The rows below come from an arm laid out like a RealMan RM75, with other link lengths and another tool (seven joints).
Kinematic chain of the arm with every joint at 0, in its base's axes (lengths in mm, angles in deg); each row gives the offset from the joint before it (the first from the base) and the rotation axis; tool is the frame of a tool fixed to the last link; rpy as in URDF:
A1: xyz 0 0 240.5 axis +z
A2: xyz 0 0 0 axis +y
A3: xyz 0 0 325.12 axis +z
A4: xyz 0 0 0 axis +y
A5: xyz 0 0 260.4 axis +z
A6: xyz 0 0 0 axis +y
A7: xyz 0 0 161.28 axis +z
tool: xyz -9 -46 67 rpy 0 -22.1 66.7
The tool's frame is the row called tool.
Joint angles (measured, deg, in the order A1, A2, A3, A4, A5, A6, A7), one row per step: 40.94, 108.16, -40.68, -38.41, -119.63, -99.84, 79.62; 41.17, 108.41, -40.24, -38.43, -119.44, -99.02, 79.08; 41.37, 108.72, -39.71, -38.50, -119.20, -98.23, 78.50; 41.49, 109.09, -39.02, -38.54, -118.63, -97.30, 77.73; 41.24, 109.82, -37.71, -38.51, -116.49, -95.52, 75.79; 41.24, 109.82, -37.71, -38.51, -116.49, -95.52, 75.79; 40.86, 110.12, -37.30, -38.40, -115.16, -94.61, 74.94; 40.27, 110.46, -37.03, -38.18, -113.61, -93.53, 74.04; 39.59, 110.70, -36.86, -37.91, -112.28, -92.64, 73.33; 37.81, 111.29, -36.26, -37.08, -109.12, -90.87, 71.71; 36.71, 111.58, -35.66, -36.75, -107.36, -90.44, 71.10; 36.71, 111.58, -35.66, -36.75, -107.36, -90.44, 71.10
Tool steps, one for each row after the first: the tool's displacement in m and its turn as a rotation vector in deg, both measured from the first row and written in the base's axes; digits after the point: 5 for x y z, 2 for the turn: -0.00263, 0.00428, 0.00050, 1.13, 0.27, 0.35; -0.00551, 0.00840, 0.00110, 2.33, 0.65, 0.72; -0.00870, 0.01298, 0.00248, 3.90, 1.40, 1.10; -0.01358, 0.02021, 0.00716, 7.45, 3.63, 1.77; -0.01358, 0.02021, 0.00716, 7.45, 3.63, 1.77; -0.01369, 0.02258, 0.00964, 9.15, 4.78, 1.75; -0.01192, 0.02424, 0.01164, 10.94, 6.00, 1.45; -0.00823, 0.02461, 0.01337, 12.38, 6.99, 0.91; 0.00287, 0.02325, 0.01740, 15.62, 9.52, -0.79; 0.00961, 0.02074, 0.02131, 17.25, 11.21, -1.90; 0.00961, 0.02074, 0.02131, 17.25, 11.21, -1.90
